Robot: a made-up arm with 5 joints.
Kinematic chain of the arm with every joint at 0, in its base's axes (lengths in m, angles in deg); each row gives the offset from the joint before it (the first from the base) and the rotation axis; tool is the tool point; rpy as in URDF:
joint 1: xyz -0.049 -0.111 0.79 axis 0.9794 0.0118 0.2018
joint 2: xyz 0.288 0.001 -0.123 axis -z
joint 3: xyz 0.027 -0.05 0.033 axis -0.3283 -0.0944 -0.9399
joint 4: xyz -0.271 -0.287 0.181 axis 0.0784 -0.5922 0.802
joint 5: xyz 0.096 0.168 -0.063 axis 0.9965 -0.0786 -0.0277
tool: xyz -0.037 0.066 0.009 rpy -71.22 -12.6 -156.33
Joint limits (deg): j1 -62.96..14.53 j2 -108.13..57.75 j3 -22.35..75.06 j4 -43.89..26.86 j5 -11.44..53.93
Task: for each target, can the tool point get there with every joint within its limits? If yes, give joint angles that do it. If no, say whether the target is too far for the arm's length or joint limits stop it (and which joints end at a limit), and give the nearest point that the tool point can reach.
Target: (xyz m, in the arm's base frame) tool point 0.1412 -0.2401 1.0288
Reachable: yes | joints -52.68 -75.87 19.21 17.21 19.92
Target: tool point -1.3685 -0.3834 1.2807
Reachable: no: too far | nearest point -0.0711 -0.1615 0.9348 | short by 1.361 m
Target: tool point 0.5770 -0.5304 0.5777
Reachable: no: joint limits stop it (at a limit: joint 1, joint 3, joint 4, joint 5) | nearest point 0.4144 -0.3415 0.7646 | short by 0.312 m
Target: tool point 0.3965 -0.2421 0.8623
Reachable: yes | joints -35.27 -91.99 -9.12 -28.51 1.06
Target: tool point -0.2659 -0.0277 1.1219
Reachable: no: joint limits stop it (at a limit: joint 1, joint 3, joint 4, joint 5) | nearest point -0.0598 -0.1118 0.9810 | short by 0.263 m
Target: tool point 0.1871 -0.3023 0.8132
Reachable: yes | joints 4.00 -17.58 -3.98 -27.02 35.20
